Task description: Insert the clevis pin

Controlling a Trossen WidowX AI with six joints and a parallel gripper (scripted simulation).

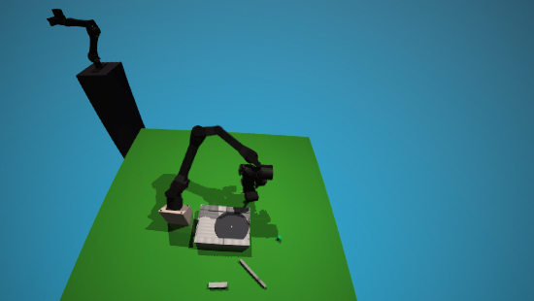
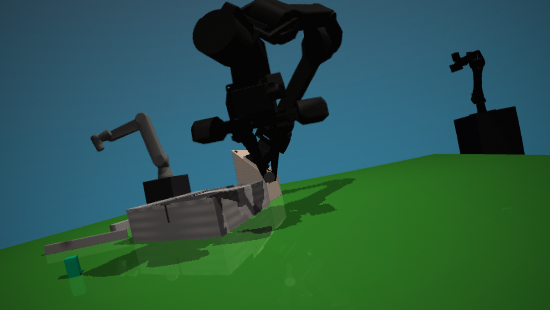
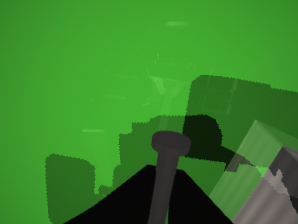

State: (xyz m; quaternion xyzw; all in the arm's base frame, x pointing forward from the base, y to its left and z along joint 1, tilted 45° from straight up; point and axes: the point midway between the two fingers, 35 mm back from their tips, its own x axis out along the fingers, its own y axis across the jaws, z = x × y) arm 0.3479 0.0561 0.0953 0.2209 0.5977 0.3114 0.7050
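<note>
Now: gripper tip 18 cm to the left of the round disc, 8 cm past it and 1 cm above it. The rest, counted from my gripper tip: rimmed steel tray: 17 cm to the right, 12 cm behind, 2 cm below; steel clevis pin: 1 cm behind, 1 cm above; small teal block: 23 cm to the right, 15 cm ahead, 6 cm below.
</note>
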